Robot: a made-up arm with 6 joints.
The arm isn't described. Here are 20 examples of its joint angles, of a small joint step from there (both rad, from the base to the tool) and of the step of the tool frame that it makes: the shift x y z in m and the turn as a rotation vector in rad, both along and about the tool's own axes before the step.
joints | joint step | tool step
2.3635 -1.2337 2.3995 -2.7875 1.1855 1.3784 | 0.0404 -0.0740 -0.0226 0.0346 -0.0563 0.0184 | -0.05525 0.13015 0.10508 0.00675 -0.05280 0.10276
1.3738 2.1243 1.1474 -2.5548 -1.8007 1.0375 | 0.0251 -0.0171 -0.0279 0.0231 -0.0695 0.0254 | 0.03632 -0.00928 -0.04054 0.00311 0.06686 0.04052
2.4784 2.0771 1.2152 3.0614 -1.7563 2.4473 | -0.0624 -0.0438 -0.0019 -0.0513 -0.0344 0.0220 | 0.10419 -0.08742 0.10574 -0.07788 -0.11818 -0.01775
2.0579 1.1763 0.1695 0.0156 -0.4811 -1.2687 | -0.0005 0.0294 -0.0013 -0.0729 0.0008 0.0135 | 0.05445 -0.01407 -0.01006 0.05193 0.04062 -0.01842
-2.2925 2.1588 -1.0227 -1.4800 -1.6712 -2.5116 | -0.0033 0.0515 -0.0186 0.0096 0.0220 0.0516 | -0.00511 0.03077 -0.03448 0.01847 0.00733 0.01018
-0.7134 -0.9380 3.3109 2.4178 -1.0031 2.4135 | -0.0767 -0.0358 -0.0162 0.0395 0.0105 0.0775 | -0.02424 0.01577 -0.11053 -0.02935 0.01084 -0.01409
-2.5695 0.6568 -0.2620 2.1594 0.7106 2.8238 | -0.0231 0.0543 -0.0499 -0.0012 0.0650 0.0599 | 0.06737 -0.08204 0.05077 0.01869 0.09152 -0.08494
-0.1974 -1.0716 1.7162 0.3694 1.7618 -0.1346 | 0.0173 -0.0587 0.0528 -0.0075 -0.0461 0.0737 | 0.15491 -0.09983 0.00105 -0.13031 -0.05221 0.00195
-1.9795 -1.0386 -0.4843 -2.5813 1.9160 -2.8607 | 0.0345 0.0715 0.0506 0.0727 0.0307 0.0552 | -0.04527 -0.05272 0.06406 -0.06967 0.04937 -0.05153
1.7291 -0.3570 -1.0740 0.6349 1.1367 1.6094 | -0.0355 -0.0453 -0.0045 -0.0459 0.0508 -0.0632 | -0.03580 -0.03279 -0.01336 0.04846 0.08169 -0.06796
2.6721 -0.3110 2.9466 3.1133 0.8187 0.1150 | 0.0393 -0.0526 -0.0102 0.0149 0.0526 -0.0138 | 0.00336 0.06453 -0.07717 0.02880 -0.01370 0.03916
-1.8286 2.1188 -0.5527 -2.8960 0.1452 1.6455 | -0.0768 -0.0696 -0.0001 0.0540 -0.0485 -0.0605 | -0.08894 0.00358 0.04056 0.03815 0.03773 0.13530
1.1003 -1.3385 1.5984 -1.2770 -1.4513 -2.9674 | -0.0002 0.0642 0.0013 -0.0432 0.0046 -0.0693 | 0.04237 0.13065 0.03047 0.13462 -0.00745 -0.03688
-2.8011 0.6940 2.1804 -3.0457 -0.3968 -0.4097 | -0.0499 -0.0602 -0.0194 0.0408 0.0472 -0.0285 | 0.07738 0.01349 -0.09133 -0.05874 -0.01695 -0.02051
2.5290 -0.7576 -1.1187 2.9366 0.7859 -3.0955 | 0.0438 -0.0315 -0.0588 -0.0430 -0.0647 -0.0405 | 0.03326 -0.00338 -0.05120 0.03717 -0.03004 0.04218
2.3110 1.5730 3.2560 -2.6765 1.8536 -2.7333 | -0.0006 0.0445 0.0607 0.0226 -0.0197 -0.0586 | -0.00204 0.01064 -0.06135 0.07194 -0.02418 -0.03154
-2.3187 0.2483 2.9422 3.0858 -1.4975 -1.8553 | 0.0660 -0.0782 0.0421 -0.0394 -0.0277 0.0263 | 0.13883 0.03546 -0.05198 -0.07425 0.02403 -0.16472
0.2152 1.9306 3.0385 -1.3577 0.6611 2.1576 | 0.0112 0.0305 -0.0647 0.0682 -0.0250 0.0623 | -0.05262 0.06475 -0.06636 -0.16376 -0.00069 0.06530
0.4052 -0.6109 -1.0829 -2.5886 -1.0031 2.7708 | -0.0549 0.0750 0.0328 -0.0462 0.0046 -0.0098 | 0.06038 -0.06101 -0.01754 0.03156 0.03456 -0.09079
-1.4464 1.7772 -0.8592 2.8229 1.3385 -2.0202 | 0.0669 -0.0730 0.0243 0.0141 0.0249 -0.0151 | -0.00939 0.07511 0.01234 0.02811 0.01036 -0.09997
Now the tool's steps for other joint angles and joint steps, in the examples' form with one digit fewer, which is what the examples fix.
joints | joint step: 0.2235 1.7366 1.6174 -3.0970 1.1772 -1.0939 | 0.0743 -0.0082 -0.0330 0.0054 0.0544 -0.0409
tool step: 0.0018 -0.0666 0.1680 -0.0344 -0.0447 0.0623
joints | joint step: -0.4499 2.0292 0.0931 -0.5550 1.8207 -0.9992 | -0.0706 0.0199 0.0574 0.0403 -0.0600 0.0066
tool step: 0.0588 -0.0715 0.0250 0.0265 -0.0069 -0.0521
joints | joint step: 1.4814 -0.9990 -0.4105 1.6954 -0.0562 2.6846 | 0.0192 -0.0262 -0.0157 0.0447 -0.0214 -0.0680
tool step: -0.0339 0.0010 0.0106 0.0350 0.0007 0.0166
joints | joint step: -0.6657 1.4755 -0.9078 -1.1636 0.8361 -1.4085 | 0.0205 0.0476 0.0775 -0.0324 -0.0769 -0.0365
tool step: 0.0355 -0.0152 -0.0835 0.0649 0.0099 -0.0511
